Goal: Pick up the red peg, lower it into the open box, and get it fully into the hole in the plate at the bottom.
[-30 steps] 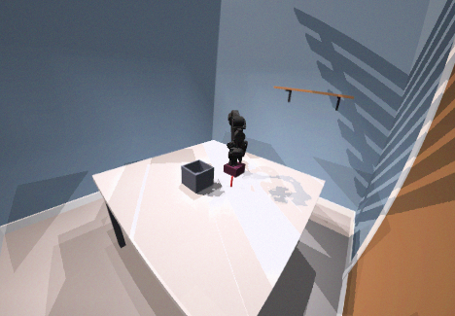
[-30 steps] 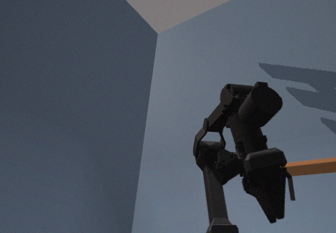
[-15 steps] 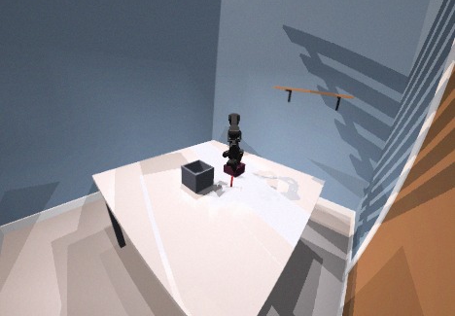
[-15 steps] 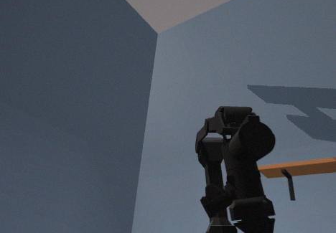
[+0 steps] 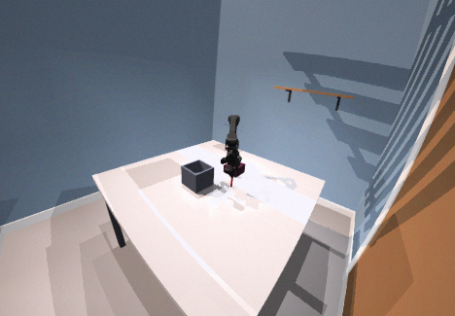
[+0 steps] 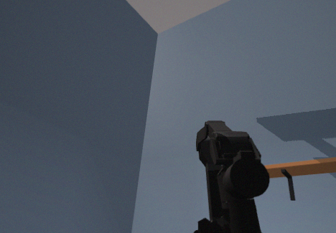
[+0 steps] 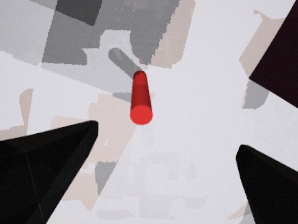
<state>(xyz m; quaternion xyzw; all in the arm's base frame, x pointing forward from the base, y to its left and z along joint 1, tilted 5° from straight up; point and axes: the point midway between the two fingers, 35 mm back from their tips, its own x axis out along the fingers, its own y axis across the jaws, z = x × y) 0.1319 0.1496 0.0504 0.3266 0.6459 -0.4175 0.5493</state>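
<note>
Now: gripper tip 20 mm short of the red peg and 50 mm above it. From my gripper tip the other things lie so: plate 200 mm ahead, 150 mm to the right, 50 mm below.
</note>
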